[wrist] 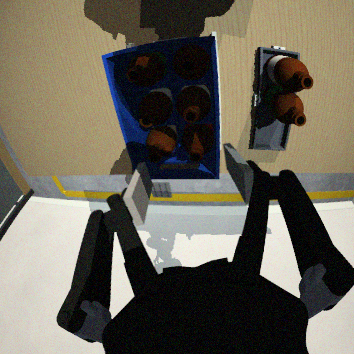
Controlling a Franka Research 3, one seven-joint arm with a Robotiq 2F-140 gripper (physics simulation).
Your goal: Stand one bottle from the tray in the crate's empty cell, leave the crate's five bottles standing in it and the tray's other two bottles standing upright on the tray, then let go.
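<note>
The blue crate (113,80) holds brown bottles in three rows of two: back left (145,69), back right (191,62), middle left (155,107), middle right (193,102), front left (161,142) and front right (196,142). All look upright in their cells, though the crate is dark inside and their bases are hidden. Two brown bottles (291,72) (290,107) stand upright on the grey tray (270,139), at its back and middle. My gripper (186,164) is open and empty. Its fingers show in front of the crate's near side, apart from the bottles.
The crate and tray are on a wood-grain table top (60,100), the tray to the crate's right. A yellow line (300,195) runs along a grey strip in front of them. A dark panel edge (16,214) shows at the far left. Dark shadows lie behind the crate.
</note>
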